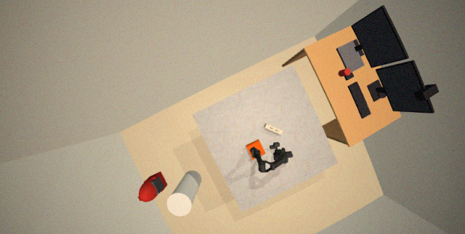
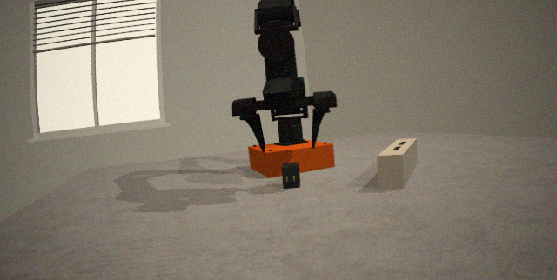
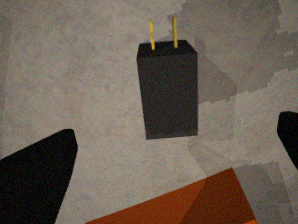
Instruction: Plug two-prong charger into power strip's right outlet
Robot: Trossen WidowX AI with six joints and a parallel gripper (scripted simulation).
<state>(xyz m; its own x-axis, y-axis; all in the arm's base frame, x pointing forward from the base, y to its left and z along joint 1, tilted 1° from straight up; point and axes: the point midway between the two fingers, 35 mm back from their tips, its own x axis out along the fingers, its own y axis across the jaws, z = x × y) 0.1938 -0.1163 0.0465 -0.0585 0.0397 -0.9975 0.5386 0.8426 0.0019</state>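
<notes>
Now: the black two-prong charger 20 mm ahead of my gripper tip, 10 mm to the right of it and 50 mm below it.
</notes>
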